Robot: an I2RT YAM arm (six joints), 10 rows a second.
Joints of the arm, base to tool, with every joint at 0 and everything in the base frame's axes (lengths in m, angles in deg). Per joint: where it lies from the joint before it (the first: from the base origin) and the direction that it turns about. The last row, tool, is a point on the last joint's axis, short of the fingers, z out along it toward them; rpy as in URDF.
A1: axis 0 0 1 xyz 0 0 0.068
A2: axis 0 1 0 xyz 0.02 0.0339 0.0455
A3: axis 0 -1 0 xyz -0.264 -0.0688 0
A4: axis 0 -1 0 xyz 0.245 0.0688 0.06
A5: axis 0 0 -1 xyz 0.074 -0.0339 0.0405
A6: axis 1 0 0 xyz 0.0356 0 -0.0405
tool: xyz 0 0 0 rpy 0 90 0
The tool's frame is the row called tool.
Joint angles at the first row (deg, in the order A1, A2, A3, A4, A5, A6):
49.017 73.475 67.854 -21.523 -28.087 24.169
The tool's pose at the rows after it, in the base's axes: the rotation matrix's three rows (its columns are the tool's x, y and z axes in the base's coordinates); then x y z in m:
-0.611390, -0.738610, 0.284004; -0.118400, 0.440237, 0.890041; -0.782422, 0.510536, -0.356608; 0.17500, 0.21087, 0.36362
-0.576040, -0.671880, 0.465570; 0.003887, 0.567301, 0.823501; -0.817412, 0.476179, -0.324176; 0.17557, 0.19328, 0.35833
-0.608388, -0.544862, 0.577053; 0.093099, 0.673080, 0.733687; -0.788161, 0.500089, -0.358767; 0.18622, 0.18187, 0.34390
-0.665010, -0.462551, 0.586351; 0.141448, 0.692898, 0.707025; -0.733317, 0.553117, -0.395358; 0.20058, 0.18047, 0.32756
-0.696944, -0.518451, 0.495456; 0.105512, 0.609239, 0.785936; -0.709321, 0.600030, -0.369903; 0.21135, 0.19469, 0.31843
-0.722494, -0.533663, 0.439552; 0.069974, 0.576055, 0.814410; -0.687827, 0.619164, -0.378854; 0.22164, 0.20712, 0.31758
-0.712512, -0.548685, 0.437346; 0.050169, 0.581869, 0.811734; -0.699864, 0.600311, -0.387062; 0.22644, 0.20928, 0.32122
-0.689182, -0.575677, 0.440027; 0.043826, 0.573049, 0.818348; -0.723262, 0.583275, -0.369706; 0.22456, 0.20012, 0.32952
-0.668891, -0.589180, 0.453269; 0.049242, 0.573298, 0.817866; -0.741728, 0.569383, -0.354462; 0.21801, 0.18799, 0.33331
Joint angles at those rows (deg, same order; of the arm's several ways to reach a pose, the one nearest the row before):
47.379 69.376 65.763 -19.214 -23.185 23.716
45.881 65.324 60.960 -15.139 -13.830 25.383
43.231 64.916 58.187 -14.513 -8.008 29.296
40.833 67.238 56.725 -13.065 -8.717 33.242
40.716 71.227 56.693 -8.075 -15.814 33.754
40.851 75.169 59.601 -8.080 -19.179 33.806
40.544 76.377 61.548 -9.402 -19.424 32.109
39.301 74.573 61.710 -10.427 -20.766 30.207
38.203 71.543 60.088 -10.899 -21.246 29.036

